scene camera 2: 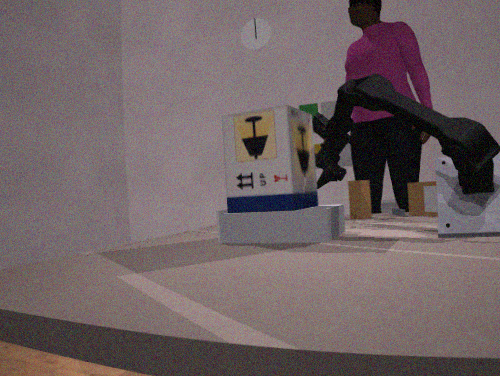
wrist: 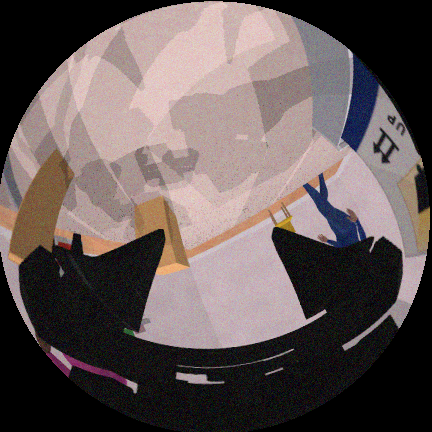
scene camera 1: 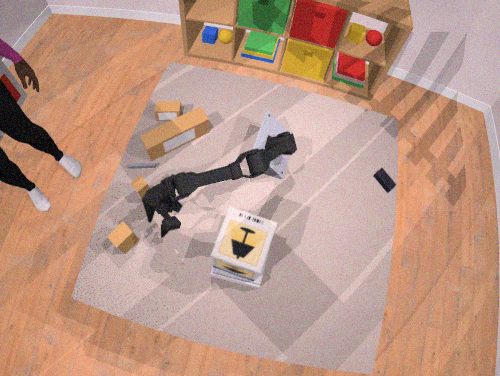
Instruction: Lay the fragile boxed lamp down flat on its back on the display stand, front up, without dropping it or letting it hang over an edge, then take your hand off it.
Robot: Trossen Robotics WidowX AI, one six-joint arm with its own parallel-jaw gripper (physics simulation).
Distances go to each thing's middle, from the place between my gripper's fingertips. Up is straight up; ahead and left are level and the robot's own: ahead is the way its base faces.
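Counting from my hand, I find the boxed lamp (scene camera 2: 269, 156) 6 cm above, 33 cm to the left and 2 cm behind. The display stand (scene camera 2: 323, 223) is 9 cm below my hand, and it is also 33 cm to the left of my hand and 4 cm behind it.
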